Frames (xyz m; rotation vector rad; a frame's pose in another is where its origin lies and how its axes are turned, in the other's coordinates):
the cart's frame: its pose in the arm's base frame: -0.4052 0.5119 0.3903 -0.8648 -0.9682 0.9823
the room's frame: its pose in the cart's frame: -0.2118 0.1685 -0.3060 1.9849 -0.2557 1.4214
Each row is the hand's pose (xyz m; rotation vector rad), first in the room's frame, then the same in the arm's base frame.
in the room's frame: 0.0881 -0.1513 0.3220 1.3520 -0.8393 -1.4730
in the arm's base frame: -0.0747 0.6292 0.2212 0.7560 1.5484 0.0415
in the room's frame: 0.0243 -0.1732 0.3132 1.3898 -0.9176 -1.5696
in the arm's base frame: -0.0215 0.6032 0.1877 0.7560 1.5004 -0.0917
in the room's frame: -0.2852 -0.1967 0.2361 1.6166 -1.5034 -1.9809
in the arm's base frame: 0.1937 0.4056 0.0575 0.8517 1.1754 -0.8226
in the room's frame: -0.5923 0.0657 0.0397 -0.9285 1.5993 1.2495
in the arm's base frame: 0.2592 -0.0384 0.0407 0.9978 0.3181 -1.8695
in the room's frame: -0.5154 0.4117 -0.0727 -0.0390 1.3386 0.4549
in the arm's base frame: 0.0354 -0.2790 0.2147 0.9214 -0.9617 -2.3911
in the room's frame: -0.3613 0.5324 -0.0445 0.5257 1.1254 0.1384
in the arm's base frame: -0.1097 -0.2577 0.3473 0.6707 -1.7999 -2.2699
